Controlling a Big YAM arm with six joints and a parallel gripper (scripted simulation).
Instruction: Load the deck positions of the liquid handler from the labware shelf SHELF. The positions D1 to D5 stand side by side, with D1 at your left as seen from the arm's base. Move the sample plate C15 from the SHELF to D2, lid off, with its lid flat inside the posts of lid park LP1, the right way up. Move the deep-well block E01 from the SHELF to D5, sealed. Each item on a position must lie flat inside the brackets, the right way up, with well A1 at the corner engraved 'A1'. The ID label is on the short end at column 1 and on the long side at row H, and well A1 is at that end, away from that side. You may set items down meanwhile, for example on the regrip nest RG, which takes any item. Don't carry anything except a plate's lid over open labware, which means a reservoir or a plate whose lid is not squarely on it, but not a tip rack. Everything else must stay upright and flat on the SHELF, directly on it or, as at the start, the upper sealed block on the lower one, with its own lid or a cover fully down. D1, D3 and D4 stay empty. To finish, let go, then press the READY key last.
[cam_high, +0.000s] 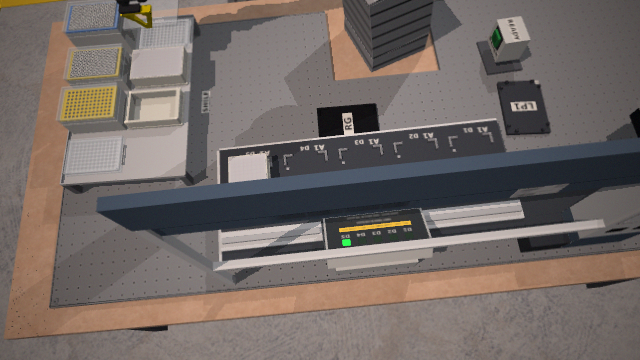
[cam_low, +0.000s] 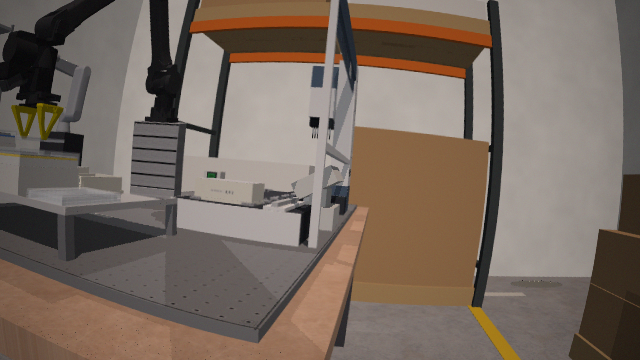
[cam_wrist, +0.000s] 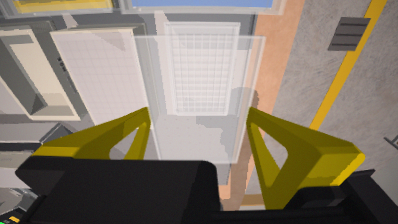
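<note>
My gripper is now 9 cm above the sample plate C15. The rest, counted from my hand: clear plate lid: 1 cm below; reservoir: 21 cm ahead, 4 cm to the right, 9 cm below; shelf: 15 cm ahead, 10 cm to the right, 10 cm below.
</note>
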